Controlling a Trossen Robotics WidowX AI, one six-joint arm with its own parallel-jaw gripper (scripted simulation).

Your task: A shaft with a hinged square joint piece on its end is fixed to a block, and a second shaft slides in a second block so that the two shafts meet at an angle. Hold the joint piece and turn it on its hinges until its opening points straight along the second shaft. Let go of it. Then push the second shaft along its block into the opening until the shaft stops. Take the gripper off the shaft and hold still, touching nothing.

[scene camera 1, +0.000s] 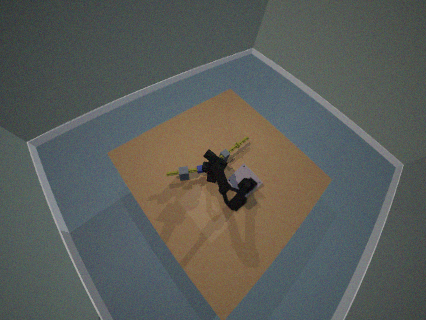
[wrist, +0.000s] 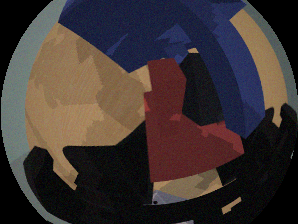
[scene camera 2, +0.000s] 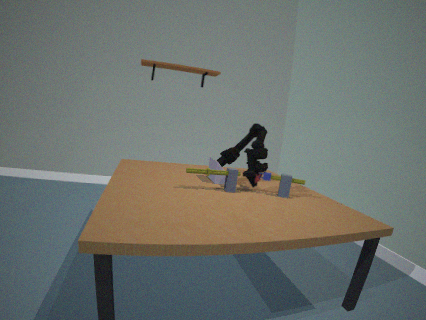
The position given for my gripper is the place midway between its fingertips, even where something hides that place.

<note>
In view: my gripper (wrist: 173, 116) and a red joint piece (wrist: 178, 147).
</note>
